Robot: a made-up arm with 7 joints. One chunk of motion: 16 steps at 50 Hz.
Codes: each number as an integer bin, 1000 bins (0 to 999) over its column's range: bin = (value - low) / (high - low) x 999, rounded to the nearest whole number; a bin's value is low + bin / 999 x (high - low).
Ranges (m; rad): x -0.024..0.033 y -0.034..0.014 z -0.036..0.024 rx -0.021..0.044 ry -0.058..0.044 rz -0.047..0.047
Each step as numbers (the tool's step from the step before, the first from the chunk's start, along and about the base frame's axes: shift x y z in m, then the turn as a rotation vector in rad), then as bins.
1 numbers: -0.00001 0.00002 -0.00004 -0.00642 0.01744 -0.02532
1 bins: 420 708 599 224 739 230
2 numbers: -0.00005 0.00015 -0.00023 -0.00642 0.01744 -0.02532
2 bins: 420 711 596 224 739 230
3 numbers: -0.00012 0.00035 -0.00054 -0.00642 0.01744 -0.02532
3 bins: 419 715 590 224 739 230
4 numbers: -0.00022 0.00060 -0.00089 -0.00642 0.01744 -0.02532
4 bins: 417 720 585 224 739 230
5 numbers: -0.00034 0.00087 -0.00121 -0.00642 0.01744 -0.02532
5 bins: 415 726 579 224 739 230
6 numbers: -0.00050 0.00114 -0.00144 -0.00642 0.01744 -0.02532
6 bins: 412 731 575 224 739 230
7 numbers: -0.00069 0.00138 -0.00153 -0.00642 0.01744 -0.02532
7 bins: 409 736 574 224 739 230
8 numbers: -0.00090 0.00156 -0.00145 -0.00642 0.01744 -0.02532
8 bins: 405 740 575 224 739 230
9 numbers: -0.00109 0.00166 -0.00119 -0.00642 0.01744 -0.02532
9 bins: 402 742 580 224 739 230
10 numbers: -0.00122 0.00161 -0.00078 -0.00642 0.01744 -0.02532
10 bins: 399 741 586 224 739 230
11 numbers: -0.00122 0.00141 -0.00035 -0.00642 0.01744 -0.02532
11 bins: 399 737 594 224 739 230
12 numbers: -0.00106 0.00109 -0.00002 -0.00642 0.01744 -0.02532
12 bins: 402 730 599 224 739 230
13 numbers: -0.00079 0.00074 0.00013 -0.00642 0.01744 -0.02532
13 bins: 407 723 602 224 739 230
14 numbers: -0.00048 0.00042 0.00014 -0.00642 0.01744 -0.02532
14 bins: 412 716 602 224 739 230
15 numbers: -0.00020 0.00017 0.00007 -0.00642 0.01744 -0.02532
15 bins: 417 711 601 224 739 230
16 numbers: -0.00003 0.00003 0.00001 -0.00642 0.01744 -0.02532
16 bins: 420 708 600 224 739 230
